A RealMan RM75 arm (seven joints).
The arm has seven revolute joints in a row. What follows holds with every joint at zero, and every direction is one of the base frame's.
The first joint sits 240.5 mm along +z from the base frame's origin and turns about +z.
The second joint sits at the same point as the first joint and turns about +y.
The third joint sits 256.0 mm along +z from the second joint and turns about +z.
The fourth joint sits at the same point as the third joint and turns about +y.
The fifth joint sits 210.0 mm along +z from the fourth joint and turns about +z.
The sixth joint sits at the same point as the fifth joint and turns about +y.
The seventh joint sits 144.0 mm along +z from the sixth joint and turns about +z.
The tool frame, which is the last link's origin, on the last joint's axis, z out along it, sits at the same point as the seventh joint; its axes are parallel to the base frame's.
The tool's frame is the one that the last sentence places.
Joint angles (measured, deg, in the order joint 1, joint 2, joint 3, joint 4, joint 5, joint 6, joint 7), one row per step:
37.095 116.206 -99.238 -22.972 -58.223 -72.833 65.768
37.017 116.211 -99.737 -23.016 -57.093 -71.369 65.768
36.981 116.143 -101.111 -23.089 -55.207 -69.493 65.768
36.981 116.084 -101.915 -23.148 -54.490 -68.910 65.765
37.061 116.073 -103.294 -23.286 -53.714 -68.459 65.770
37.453 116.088 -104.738 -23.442 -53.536 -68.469 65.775
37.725 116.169 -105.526 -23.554 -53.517 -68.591 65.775
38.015 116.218 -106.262 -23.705 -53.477 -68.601 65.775
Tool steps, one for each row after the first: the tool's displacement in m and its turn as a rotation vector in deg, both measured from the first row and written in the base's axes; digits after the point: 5 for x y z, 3 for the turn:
0.00106 0.00295 -0.00057 1.002 -0.252 -1.081
0.00224 0.00584 -0.00194 1.965 -0.690 -2.289
0.00262 0.00611 -0.00282 2.078 -0.947 -2.517
0.00203 0.00482 -0.00515 1.711 -1.317 -2.307
-0.00033 0.00253 -0.00824 0.784 -1.877 -1.212
-0.00243 0.00086 -0.01037 0.140 -2.104 -0.434
-0.00453 -0.00025 -0.01218 -0.363 -2.363 0.306

